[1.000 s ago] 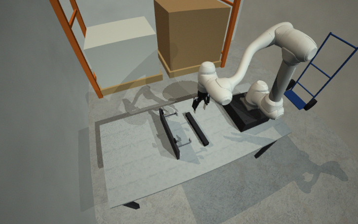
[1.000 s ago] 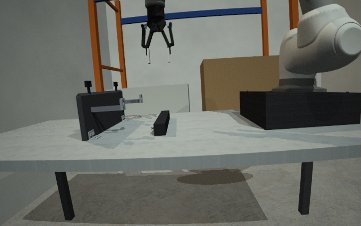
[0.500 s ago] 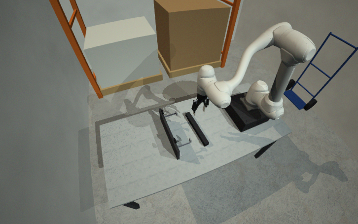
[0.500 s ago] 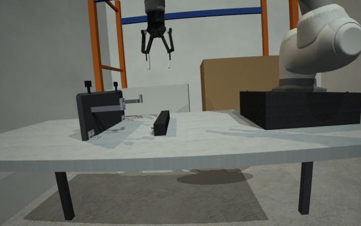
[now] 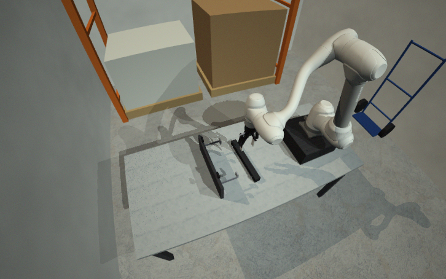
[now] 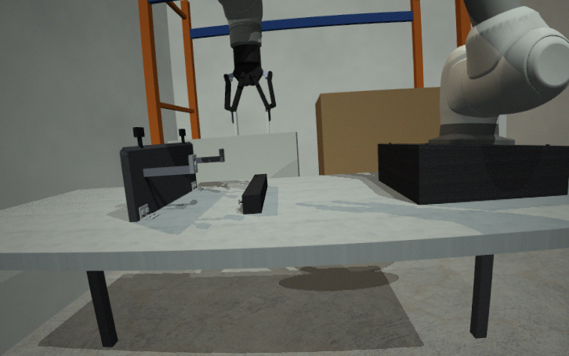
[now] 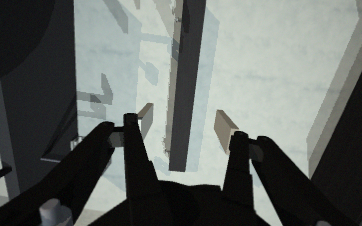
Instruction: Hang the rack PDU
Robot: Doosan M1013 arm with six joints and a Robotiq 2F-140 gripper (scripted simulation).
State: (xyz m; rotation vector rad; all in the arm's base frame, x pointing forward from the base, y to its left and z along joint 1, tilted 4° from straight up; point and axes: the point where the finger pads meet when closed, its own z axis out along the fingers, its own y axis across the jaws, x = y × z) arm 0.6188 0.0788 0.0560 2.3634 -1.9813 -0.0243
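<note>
Now: hand 20 mm short of the rack PDU and 190 mm above it. Also, from my hand: mounting board (270 mm ahead, 20 mm to the left, 130 mm below).
</note>
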